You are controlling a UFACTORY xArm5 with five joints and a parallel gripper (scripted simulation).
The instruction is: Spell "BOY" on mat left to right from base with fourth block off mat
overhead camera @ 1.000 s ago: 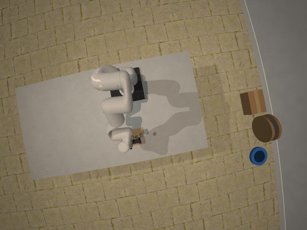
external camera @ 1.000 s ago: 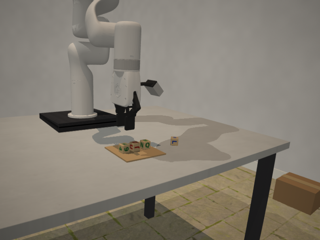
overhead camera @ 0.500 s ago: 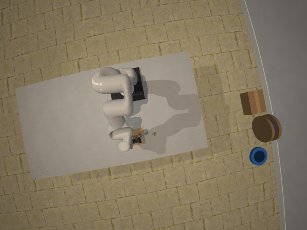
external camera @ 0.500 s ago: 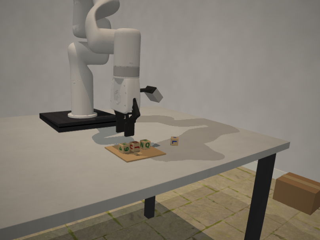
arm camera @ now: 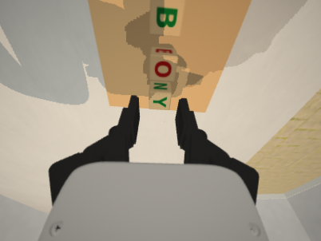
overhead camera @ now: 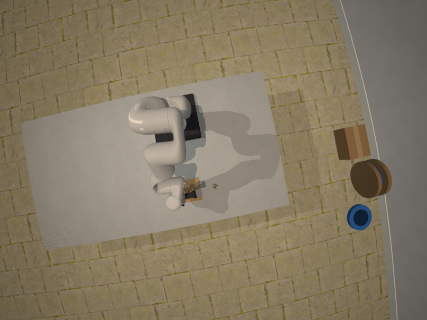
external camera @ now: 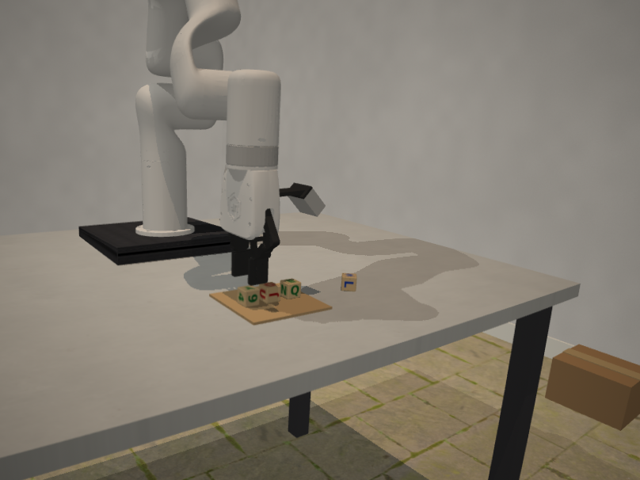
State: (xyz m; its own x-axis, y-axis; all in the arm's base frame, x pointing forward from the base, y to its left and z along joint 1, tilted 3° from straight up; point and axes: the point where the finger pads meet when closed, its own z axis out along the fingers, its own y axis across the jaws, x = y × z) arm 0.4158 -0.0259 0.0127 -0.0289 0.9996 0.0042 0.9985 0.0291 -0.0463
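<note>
Now: hand 4 cm to the right of the tan mat and 6 cm above it.
</note>
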